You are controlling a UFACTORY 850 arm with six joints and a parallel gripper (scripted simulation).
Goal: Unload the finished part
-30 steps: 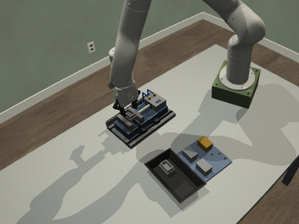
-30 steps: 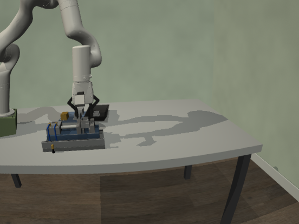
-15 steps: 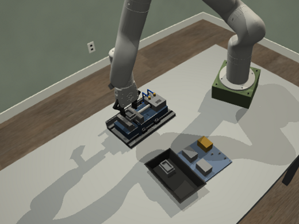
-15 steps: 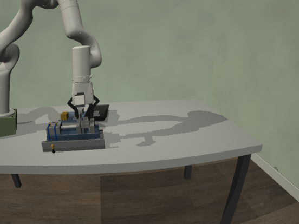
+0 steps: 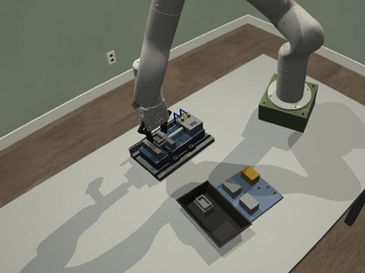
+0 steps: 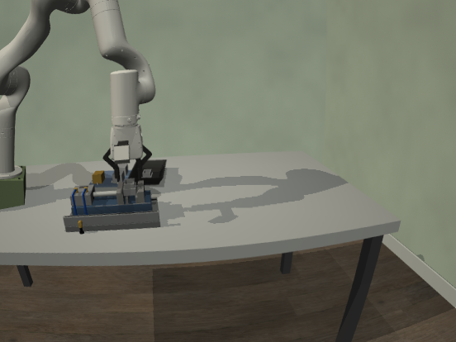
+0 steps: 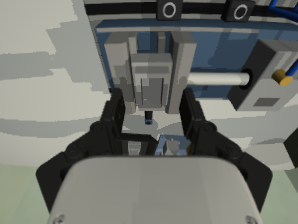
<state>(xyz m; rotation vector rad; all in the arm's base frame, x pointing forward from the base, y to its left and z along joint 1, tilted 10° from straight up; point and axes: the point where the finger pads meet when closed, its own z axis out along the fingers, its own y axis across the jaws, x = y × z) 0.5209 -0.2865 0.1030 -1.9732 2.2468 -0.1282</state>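
The vise lies 10 cm below my hand, 6 cm behind it and 1 cm to the left of it. The rest, counted from my hand: brass block: 35 cm to the left, 11 cm below, 11 cm behind; then blue plate: 38 cm to the left, 13 cm below, 6 cm behind.
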